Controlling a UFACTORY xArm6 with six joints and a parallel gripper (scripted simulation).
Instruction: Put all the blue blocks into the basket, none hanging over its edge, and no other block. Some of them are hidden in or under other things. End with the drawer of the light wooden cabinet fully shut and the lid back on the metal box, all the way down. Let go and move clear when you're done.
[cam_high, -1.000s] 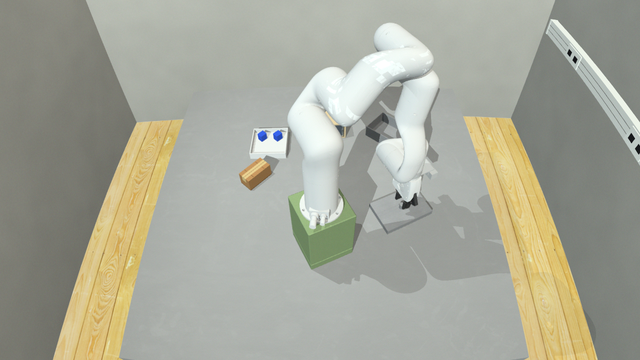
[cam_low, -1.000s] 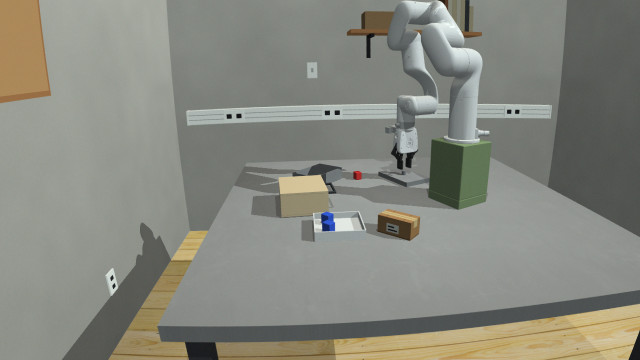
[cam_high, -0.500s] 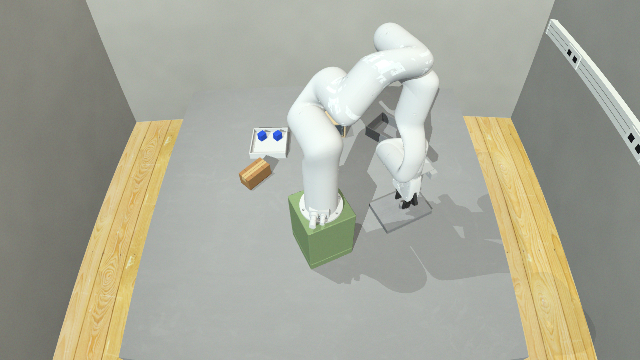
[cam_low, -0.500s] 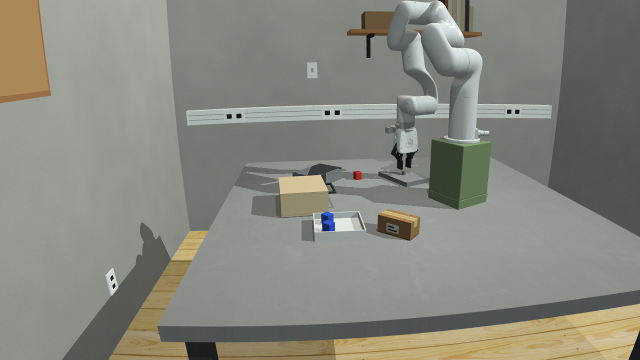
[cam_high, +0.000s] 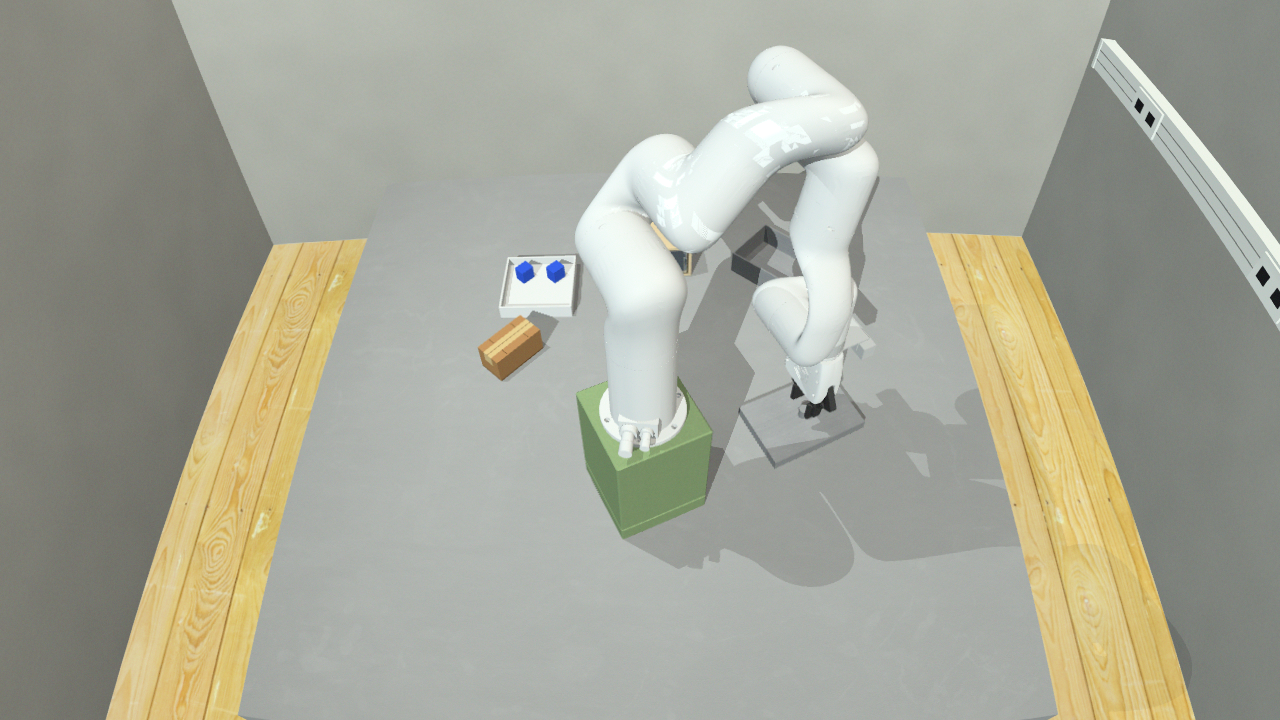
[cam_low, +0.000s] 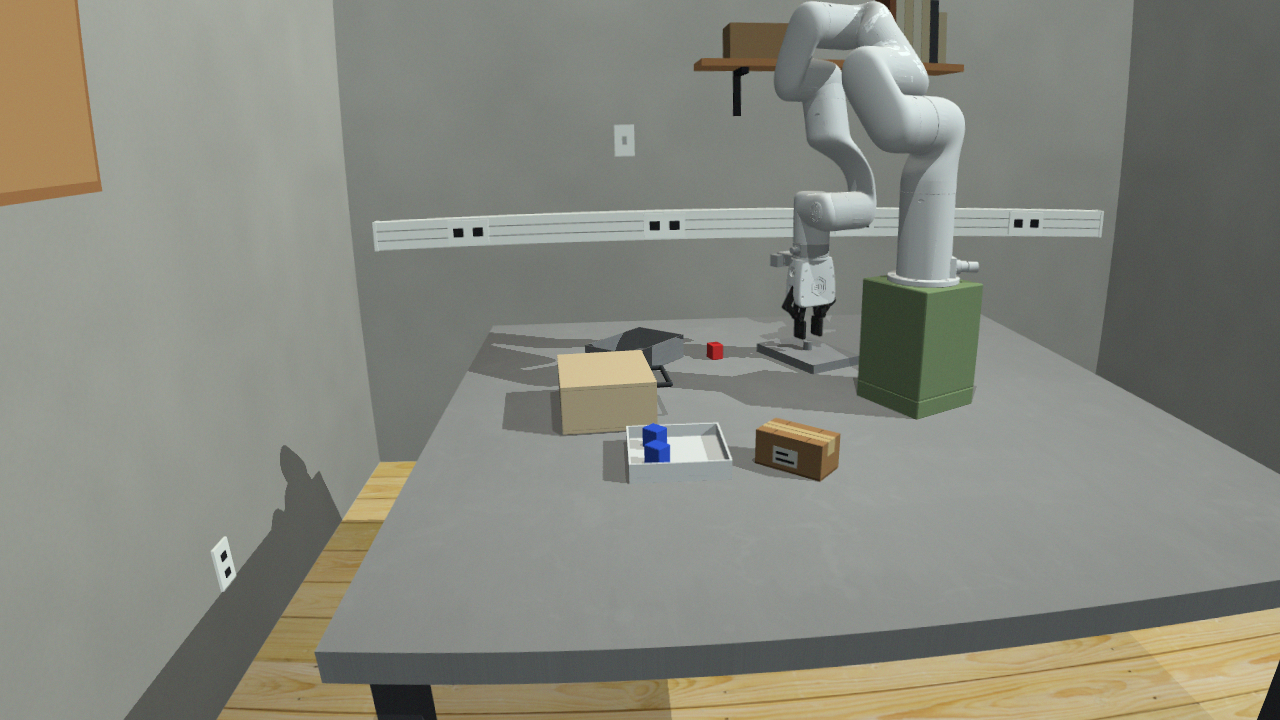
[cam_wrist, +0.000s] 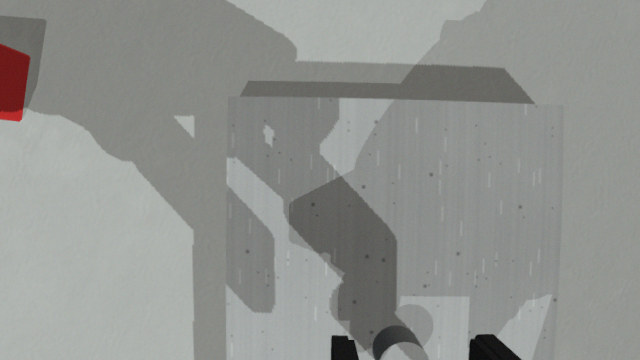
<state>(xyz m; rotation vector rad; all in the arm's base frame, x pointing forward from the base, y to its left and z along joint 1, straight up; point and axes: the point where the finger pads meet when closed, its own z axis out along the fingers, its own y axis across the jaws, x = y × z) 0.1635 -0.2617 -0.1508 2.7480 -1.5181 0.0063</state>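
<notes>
The grey metal lid lies 50 mm below my hand. From my hand the other things lie so: light wooden cabinet (380 mm ahead, 340 mm to the left, 30 mm below); then dark metal box (370 mm ahead, 40 mm to the left, 40 mm below); then red block (200 mm ahead, 50 mm below).
</notes>
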